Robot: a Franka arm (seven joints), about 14 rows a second.
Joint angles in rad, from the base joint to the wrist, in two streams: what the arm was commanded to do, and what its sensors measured. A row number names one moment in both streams.
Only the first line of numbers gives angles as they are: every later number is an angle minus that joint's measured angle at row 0.
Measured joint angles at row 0:
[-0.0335 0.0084 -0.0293 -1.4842 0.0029 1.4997 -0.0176]
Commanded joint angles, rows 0 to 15:
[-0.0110 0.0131 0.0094 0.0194 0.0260 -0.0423 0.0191]
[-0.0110 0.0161 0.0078 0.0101 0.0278 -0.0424 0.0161]
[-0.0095 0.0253 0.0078 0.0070 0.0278 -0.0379 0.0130]
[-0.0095 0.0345 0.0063 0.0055 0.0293 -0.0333 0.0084]
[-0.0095 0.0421 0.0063 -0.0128 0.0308 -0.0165 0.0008]
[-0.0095 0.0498 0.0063 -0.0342 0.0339 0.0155 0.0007]
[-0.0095 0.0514 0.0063 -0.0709 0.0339 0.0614 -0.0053]
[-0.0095 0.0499 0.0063 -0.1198 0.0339 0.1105 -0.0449]
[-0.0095 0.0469 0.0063 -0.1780 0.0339 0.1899 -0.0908]
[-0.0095 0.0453 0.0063 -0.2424 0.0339 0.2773 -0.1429]
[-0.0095 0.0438 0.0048 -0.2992 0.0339 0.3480 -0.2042]
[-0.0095 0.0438 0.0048 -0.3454 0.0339 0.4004 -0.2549]
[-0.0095 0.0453 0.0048 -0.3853 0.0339 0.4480 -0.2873]
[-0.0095 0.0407 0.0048 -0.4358 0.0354 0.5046 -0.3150]
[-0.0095 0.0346 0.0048 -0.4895 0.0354 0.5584 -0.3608]
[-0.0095 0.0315 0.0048 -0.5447 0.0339 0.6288 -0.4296]
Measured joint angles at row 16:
[-0.0007 0.0732 0.0015 -0.4317 0.0170 0.5267 -0.3239]
